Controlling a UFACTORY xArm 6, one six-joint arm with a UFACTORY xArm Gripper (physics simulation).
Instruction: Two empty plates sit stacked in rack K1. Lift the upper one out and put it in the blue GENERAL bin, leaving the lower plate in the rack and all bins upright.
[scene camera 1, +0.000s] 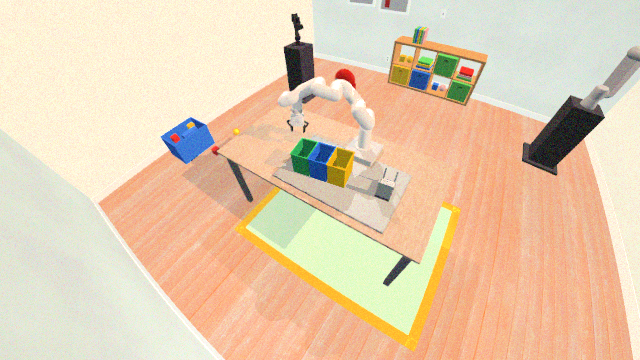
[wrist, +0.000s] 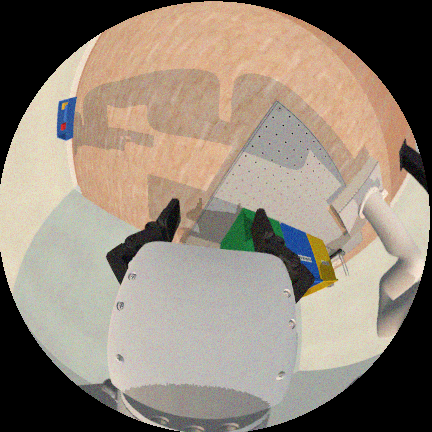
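Seen in the pictures: gripper, fingertip midpoint: (scene camera 1: 298, 131) (wrist: 216, 213); arm's base, origin of the base link: (scene camera 1: 363, 146) (wrist: 368, 201).
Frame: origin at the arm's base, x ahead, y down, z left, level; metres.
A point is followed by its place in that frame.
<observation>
My gripper (scene camera 1: 298, 131) {x 0.256, y -0.119, z -0.426 m} (wrist: 216, 213) {x 0.256, y -0.119, z -0.426 m} is open and empty, pointing down high above the table, to the left of and behind the bins. The blue bin (scene camera 1: 318, 171) {x 0.447, y -0.055, z -0.097 m} (wrist: 295, 237) {x 0.285, y -0.012, z -0.154 m} stands upright in the middle of the row, between the green bin (scene camera 1: 300, 163) {x 0.474, y -0.078, z -0.227 m} (wrist: 244, 233) {x 0.322, y -0.054, z -0.327 m} and the yellow bin (scene camera 1: 338, 174) {x 0.417, y -0.087, z 0.042 m} (wrist: 321, 252) {x 0.255, y -0.039, z -0.012 m}, both upright. A small grey rack (scene camera 1: 384, 190) {x 0.345, y -0.060, z 0.335 m} with upright prongs stands right of the bins, far from my gripper; in the wrist view it shows small beyond the yellow bin. The plates are too small to make out in the rack.
The bins and rack stand on a grey perforated board (scene camera 1: 350, 201) {x 0.477, y 0.032, z 0.178 m} (wrist: 280, 187) {x 0.219, y 0.032, z -0.290 m} on the wooden table (scene camera 1: 420, 172) {x -0.041, y 0.045, z 0.467 m} (wrist: 175, 165) {x 0.316, y 0.045, z -0.523 m}. My arm's base stands behind the bins. A yellow ball (scene camera 1: 236, 131), a red block (scene camera 1: 215, 150) and a blue crate (scene camera 1: 194, 144) (wrist: 66, 119) are beyond the table's left end.
</observation>
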